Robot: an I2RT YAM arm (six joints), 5 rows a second.
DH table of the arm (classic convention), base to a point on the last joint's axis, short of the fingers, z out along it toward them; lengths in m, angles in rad. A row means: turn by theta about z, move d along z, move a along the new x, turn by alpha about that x. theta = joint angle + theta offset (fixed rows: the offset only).
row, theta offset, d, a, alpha
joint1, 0, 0.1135, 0.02, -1.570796
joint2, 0, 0, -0.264, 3.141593
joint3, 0.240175, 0, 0.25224, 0
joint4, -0.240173, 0, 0.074, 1.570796
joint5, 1.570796, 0, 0, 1.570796
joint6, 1.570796, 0.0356, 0, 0
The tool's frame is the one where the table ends.
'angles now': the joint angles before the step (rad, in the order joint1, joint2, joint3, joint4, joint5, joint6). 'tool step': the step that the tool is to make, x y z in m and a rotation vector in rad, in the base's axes. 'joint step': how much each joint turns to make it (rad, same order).
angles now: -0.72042 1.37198 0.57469 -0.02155 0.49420 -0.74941
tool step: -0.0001 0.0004 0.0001 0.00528 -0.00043 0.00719
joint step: -0.00007 -0.00218 -0.00009 -0.00397 -0.00806 -0.00273
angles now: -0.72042 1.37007 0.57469 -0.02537 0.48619 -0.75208
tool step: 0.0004 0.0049 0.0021 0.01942 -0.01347 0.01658
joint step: 0.01329 -0.01972 -0.00069 -0.02854 -0.01950 0.01521
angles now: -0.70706 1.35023 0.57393 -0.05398 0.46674 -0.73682
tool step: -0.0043 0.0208 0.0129 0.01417 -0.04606 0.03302
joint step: 0.05365 -0.11451 -0.02045 -0.08803 -0.01548 0.04712
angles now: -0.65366 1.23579 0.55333 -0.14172 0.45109 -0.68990
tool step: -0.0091 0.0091 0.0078 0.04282 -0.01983 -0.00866
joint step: 0.00388 -0.07392 0.00047 -0.10340 -0.02589 0.04431
